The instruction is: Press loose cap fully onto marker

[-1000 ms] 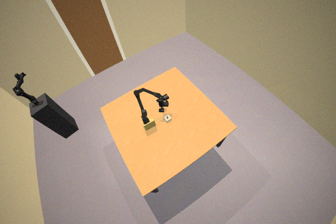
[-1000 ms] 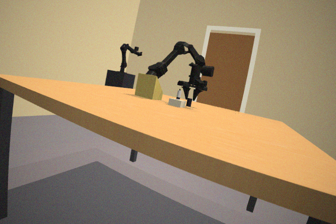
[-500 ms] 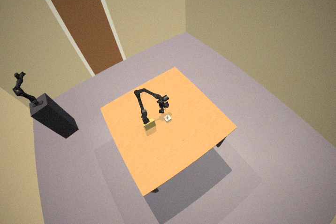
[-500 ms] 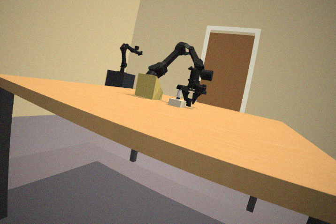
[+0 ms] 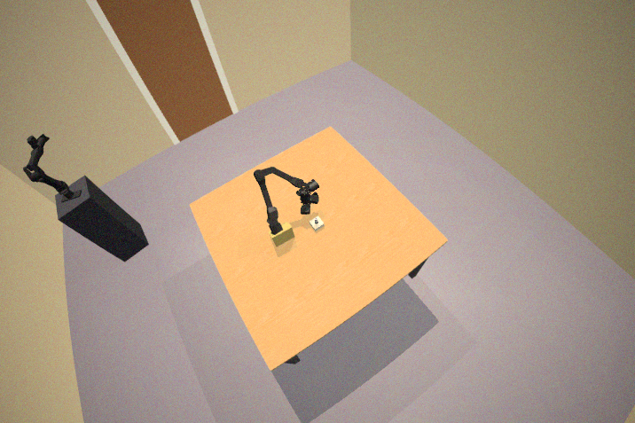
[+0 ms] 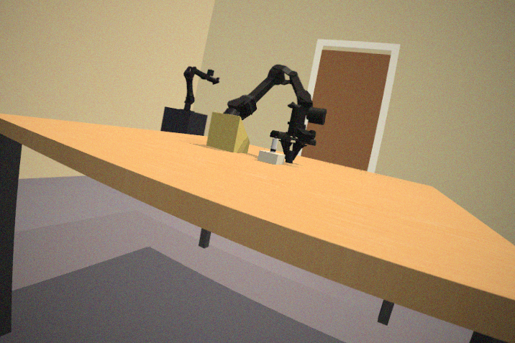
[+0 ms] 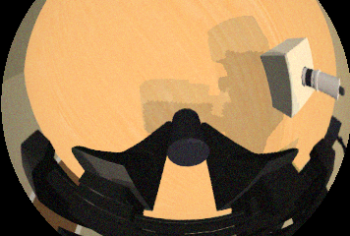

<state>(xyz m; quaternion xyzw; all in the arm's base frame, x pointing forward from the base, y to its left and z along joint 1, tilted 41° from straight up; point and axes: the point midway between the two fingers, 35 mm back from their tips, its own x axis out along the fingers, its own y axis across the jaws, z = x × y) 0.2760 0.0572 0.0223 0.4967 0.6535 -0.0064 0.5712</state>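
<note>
My gripper tip is 3 cm past the white holder block, 14 cm to the left of it and 1 cm below it. From my gripper tip the other things lie so: black marker cap 1 cm above.
</note>
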